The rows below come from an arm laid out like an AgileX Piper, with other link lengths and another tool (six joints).
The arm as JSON. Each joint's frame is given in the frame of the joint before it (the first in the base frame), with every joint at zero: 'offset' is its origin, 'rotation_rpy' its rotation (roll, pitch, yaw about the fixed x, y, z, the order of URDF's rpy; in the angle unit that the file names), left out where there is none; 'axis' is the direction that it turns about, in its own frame. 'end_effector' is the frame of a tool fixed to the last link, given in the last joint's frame.
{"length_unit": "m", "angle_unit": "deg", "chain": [
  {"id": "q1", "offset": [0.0, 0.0, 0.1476], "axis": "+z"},
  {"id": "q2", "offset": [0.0, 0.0, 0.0], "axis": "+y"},
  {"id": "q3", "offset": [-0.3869, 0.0, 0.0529], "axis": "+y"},
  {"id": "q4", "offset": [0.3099, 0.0, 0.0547], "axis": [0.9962, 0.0, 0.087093]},
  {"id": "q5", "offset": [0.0, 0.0, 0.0], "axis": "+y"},
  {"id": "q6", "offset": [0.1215, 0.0, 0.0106], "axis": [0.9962, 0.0, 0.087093]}
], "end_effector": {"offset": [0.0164, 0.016, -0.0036], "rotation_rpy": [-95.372, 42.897, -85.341]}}
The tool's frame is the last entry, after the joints.
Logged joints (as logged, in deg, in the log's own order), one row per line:
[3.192, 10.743, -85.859, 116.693, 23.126, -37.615]
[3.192, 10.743, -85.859, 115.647, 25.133, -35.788]
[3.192, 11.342, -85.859, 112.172, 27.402, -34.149]
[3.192, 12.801, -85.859, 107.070, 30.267, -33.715]
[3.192, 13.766, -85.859, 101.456, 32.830, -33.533]
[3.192, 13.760, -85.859, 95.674, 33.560, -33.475]
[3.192, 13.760, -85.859, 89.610, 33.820, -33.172]
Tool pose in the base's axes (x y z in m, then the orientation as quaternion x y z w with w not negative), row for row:
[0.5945, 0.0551, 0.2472, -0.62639, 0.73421, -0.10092, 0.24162]
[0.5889, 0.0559, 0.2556, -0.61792, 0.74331, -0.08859, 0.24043]
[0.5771, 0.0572, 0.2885, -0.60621, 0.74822, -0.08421, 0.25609]
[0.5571, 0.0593, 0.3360, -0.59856, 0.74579, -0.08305, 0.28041]
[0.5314, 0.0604, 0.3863, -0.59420, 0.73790, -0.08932, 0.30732]
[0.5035, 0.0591, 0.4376, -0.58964, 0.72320, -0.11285, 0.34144]
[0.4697, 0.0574, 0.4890, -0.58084, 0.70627, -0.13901, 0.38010]
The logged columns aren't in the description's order. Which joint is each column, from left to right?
Columns, left to right: q1, q4, q3, q2, q5, q6.
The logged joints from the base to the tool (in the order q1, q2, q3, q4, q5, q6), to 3 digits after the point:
[3.192, 116.693, -85.859, 10.743, 23.126, -37.615]
[3.192, 115.647, -85.859, 10.743, 25.133, -35.788]
[3.192, 112.172, -85.859, 11.342, 27.402, -34.149]
[3.192, 107.070, -85.859, 12.801, 30.267, -33.715]
[3.192, 101.456, -85.859, 13.766, 32.830, -33.533]
[3.192, 95.674, -85.859, 13.760, 33.560, -33.475]
[3.192, 89.610, -85.859, 13.760, 33.820, -33.172]

